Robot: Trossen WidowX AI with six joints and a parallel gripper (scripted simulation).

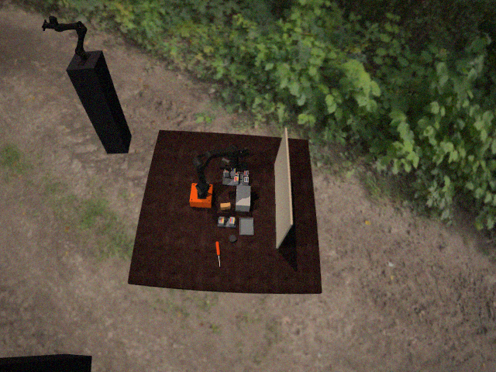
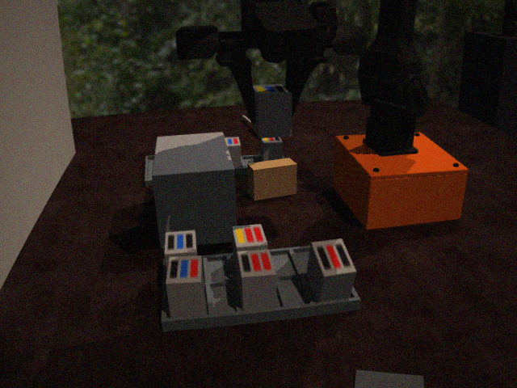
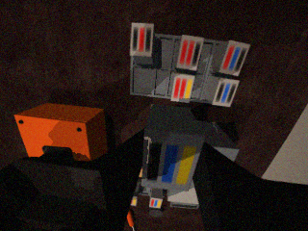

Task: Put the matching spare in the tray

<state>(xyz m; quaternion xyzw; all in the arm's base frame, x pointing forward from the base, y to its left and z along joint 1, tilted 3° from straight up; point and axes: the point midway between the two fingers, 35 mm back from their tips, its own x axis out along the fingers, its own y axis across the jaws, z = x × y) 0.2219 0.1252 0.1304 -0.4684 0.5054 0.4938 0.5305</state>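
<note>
Right now my gripper tip is 34 cm to the left of the grey tray, 17 cm above it and 9 cm short of it. The rest, counted from my gripper tip: spare rack (16 cm below, 5 cm to the left, 3 cm ahead); white mounted unit (14 cm to the right, 12 cm below, 7 cm ahead); grey spare (2 cm above).
</note>
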